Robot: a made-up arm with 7 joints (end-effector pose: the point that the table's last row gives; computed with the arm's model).
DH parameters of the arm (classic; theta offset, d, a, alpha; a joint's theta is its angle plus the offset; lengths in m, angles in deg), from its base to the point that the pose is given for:
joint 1: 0 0.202 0 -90
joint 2: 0 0 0 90
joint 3: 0 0.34 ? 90
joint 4: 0 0 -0.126 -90
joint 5: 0 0.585 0 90
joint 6: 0 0 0.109 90
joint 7: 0 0 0 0
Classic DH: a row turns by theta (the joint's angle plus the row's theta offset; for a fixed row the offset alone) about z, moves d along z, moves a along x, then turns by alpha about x.
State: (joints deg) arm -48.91 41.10 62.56 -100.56 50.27 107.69 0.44
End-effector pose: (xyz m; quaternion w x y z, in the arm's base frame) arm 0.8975 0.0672 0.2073 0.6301 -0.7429 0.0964 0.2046
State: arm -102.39 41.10 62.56 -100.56 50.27 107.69 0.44
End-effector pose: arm 0.5881 -0.6813 0.2073 0.6547 -0.6200 0.4204 -0.1008
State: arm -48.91 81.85 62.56 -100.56 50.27 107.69 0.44
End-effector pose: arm 0.8138 0.1631 -0.1460 0.7635 -0.4842 0.1809 0.3871
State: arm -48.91 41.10 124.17 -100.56 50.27 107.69 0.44
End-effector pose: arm 0.4611 0.5318 0.7629 0.6511 -0.5878 -0.4090 0.2517
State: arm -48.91 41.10 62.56 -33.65 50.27 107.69 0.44
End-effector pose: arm 0.7733 -0.3912 0.8217 0.6722 -0.6477 0.0287 -0.3575
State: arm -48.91 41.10 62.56 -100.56 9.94 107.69 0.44
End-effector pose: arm 0.9024 0.0782 0.2267 0.3687 -0.9149 -0.0529 0.1558
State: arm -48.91 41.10 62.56 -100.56 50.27 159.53 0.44
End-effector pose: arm 0.8756 -0.0212 0.2352 0.5271 -0.7554 0.3628 -0.1410
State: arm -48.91 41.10 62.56 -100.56 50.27 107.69 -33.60
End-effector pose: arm 0.8975 0.0672 0.2073 0.6624 -0.7386 -0.1252 0.0112
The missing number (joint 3, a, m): 0.121
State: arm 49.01 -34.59 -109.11 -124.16 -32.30 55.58 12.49
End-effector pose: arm 0.3536 -0.6153 0.0686 0.2007 -0.7369 0.3197 0.5608
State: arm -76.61 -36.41 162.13 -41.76 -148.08 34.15 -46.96
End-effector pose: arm -0.0362 0.8783 0.7547 0.7765 0.5798 -0.0383 0.2438
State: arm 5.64 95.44 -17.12 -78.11 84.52 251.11 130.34
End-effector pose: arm 0.5302 -0.1488 -0.3797 0.3449 0.1859 0.6904 -0.6082
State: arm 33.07 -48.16 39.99 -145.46 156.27 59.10 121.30
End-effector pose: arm 0.1070 0.5901 0.4842 0.1391 0.4233 -0.1107 -0.8884
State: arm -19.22 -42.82 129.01 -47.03 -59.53 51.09 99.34
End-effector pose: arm -0.6090 0.7033 0.6316 0.0926 -0.7243 0.1426 -0.6681
